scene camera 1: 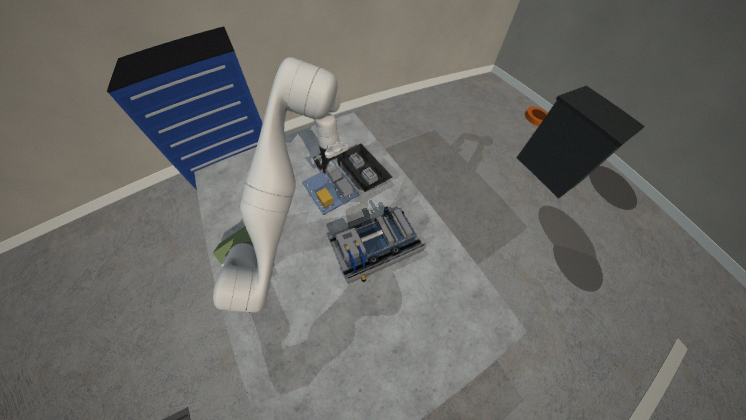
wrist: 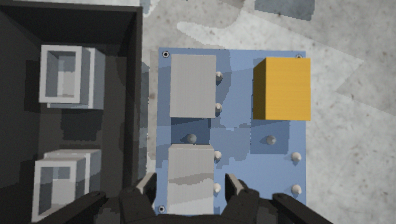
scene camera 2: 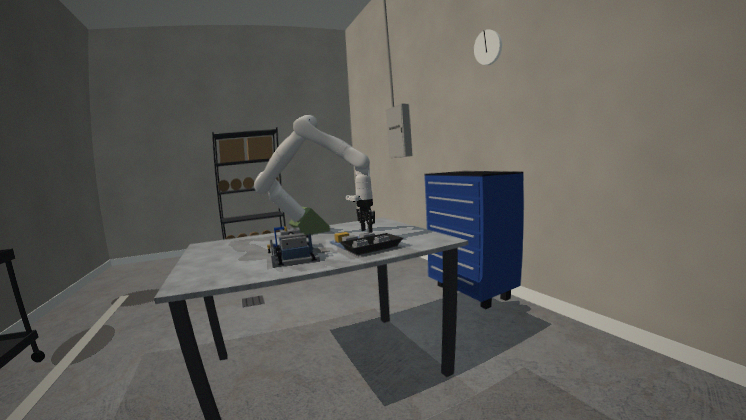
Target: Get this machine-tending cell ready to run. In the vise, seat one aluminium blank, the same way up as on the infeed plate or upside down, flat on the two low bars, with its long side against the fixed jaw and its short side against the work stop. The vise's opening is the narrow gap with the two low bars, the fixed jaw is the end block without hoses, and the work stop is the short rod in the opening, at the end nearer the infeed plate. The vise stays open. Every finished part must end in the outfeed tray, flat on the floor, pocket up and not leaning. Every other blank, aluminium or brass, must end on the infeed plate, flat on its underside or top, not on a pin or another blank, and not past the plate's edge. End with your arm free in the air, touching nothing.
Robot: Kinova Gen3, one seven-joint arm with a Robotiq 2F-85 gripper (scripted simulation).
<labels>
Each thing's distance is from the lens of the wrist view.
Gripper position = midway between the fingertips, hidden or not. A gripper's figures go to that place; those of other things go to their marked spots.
my gripper [wrist: 190,184]: 17 cm
brass blank [wrist: 281,89]: 19 cm
</labels>
